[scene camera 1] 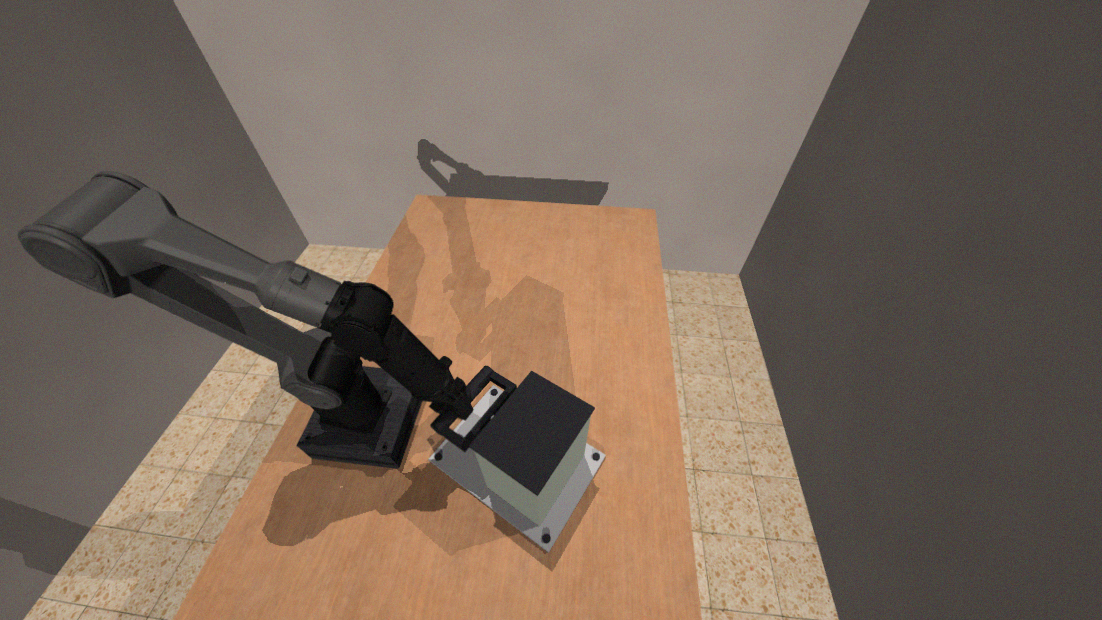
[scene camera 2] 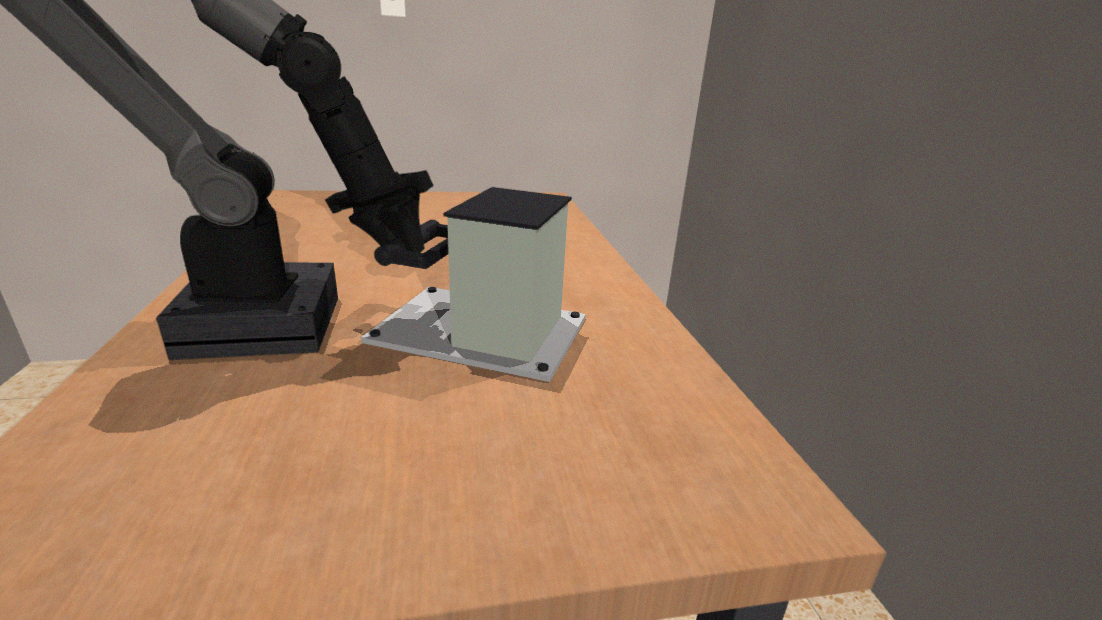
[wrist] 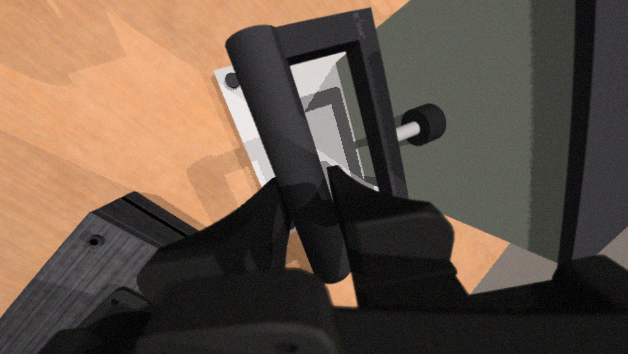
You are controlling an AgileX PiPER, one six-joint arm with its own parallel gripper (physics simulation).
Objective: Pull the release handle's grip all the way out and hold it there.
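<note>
The release handle's dark grip [scene camera 1: 479,377] [scene camera 2: 386,256] [wrist: 267,95] is a round bar on the outer side of a rectangular frame. In the wrist view a short pale rod [wrist: 408,131] runs from the frame to a black collar [wrist: 429,124] on the side of the pale green box [scene camera 1: 561,484] [scene camera 2: 500,285] [wrist: 470,110]. A gap shows between frame and box. My gripper [scene camera 1: 464,411] [scene camera 2: 416,250] [wrist: 308,186] is shut on the grip, one finger on each side, nearer its lower end in the wrist view. The fingers hide part of the frame's lower end.
The box has a dark lid [scene camera 1: 535,431] [scene camera 2: 508,208] and stands on a light grey plate [scene camera 1: 568,497] [scene camera 2: 561,348] [wrist: 239,107] with black bolts. The arm's black base [scene camera 1: 354,451] [scene camera 2: 238,339] [wrist: 100,260] stands close by on the wooden table [scene camera 1: 616,323] [scene camera 2: 431,493].
</note>
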